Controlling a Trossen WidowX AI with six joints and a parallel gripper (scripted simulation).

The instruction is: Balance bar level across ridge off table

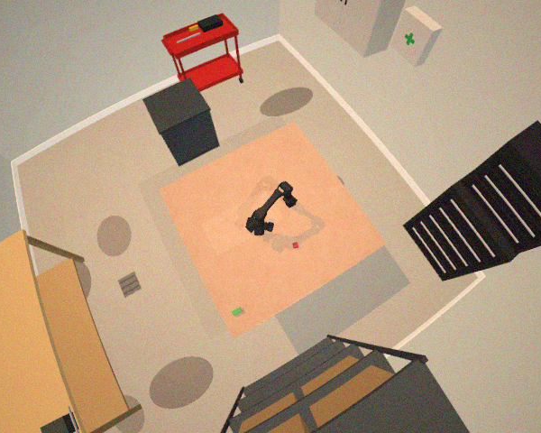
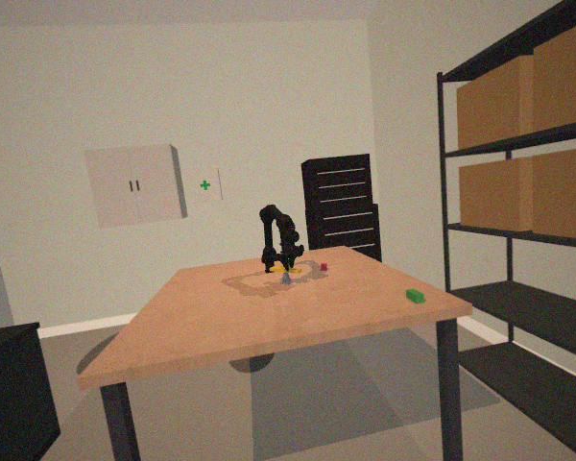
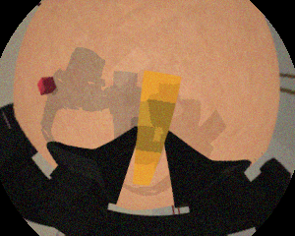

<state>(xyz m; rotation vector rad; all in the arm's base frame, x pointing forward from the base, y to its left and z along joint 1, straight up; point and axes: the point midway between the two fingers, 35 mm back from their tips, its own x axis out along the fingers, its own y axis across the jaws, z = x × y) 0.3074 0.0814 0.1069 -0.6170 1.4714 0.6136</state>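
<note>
The yellow bar is 20 mm to the right of my gripper tip and 20 mm behind it. From my gripper tip the other things lie so: green block: 430 mm ahead, 420 mm to the left, 60 mm below; then red block: 230 mm to the left, 160 mm behind, 60 mm below.
</note>
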